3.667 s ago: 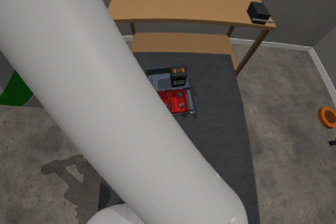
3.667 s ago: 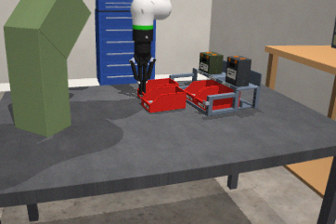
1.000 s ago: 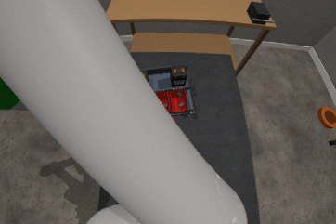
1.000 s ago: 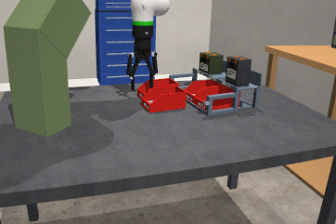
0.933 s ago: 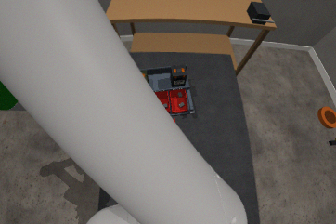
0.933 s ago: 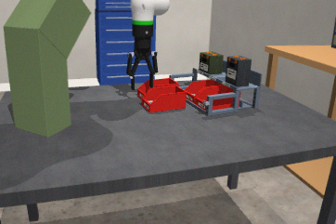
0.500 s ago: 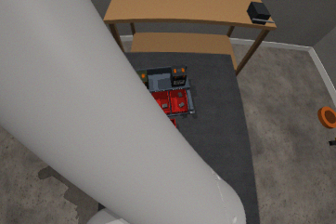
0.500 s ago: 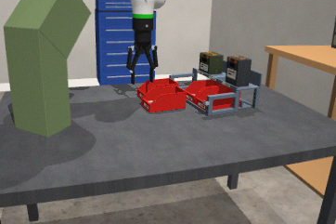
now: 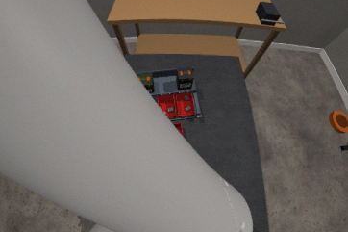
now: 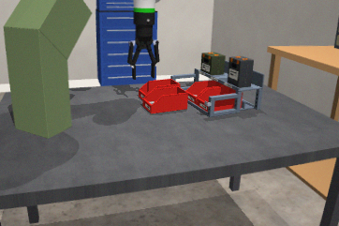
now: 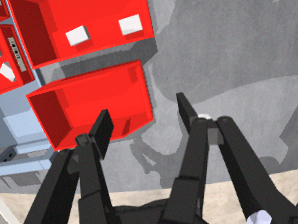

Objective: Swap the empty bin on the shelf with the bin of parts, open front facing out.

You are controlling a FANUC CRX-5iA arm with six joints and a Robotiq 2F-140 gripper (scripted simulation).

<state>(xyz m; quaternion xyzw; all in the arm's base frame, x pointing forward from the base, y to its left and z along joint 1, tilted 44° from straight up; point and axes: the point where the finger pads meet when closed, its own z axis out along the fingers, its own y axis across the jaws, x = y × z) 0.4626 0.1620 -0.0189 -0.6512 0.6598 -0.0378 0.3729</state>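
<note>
Now: the part 12 cm below my hand, 10 cm to the right of it and 10 cm ahead of it. Round my hand: grey shelf: 31 cm ahead, 7 cm to the right, 6 cm below; dark box: 40 cm ahead, 17 cm to the right, 3 cm above.
</note>
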